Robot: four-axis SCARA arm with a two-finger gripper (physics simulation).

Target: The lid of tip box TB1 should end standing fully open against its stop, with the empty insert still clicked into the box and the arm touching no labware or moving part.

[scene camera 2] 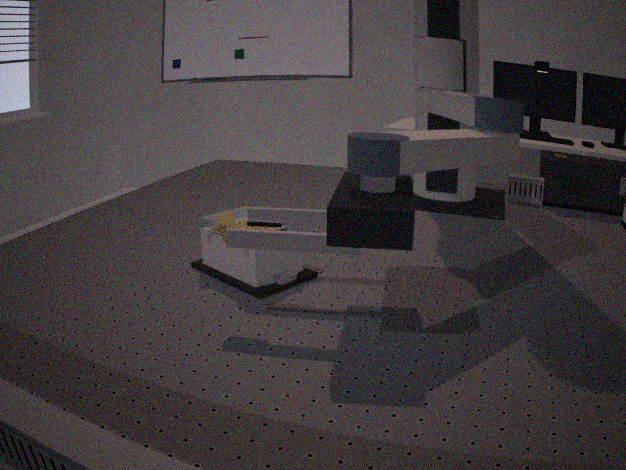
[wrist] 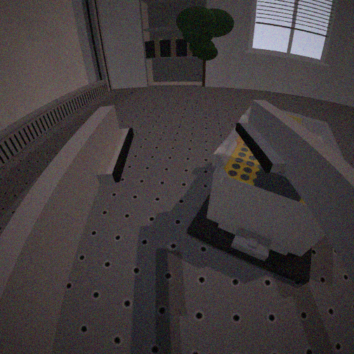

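Pixels of known places: gripper, fingertip midpoint: (scene camera 2: 238, 225); arm's base, origin of the base link: (scene camera 2: 443, 201).
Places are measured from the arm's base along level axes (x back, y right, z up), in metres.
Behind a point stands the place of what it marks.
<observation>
Tip box TB1 (scene camera 2: 227, 255) {x -0.614, y 0.217, z 0.049 m} (wrist: 265, 215) is white and upright on a black base plate (wrist: 210, 230), its front latch (wrist: 251, 244) facing the wrist camera. The yellow insert (scene camera 2: 222, 221) {x -0.558, y 0.255, z 0.077 m} (wrist: 244, 162) shows in the box's top. A pale, see-through lid (wrist: 320, 131) shows at the far side, partly behind a finger; its exact angle cannot be told. My gripper (scene camera 2: 236, 226) {x -0.657, y 0.176, z 0.108 m} (wrist: 184, 115) is shut with nothing held, though a wide gap shows between its two long fingers. In the wrist view the right finger overlaps the box top and the left finger is beside the box; contact cannot be told.
The arm (scene camera 2: 455, 146) {x -0.566, y -0.068, z 0.209 m} reaches in from the right, above the perforated table (scene camera 2: 283, 394) {x -0.837, y 0.041, z 0.013 m}, and casts wide shadows on it. In the wrist view a slotted rail (wrist: 65, 110) runs along the left, and a tree (wrist: 202, 32) and a window (wrist: 292, 30) show at the back.
</observation>
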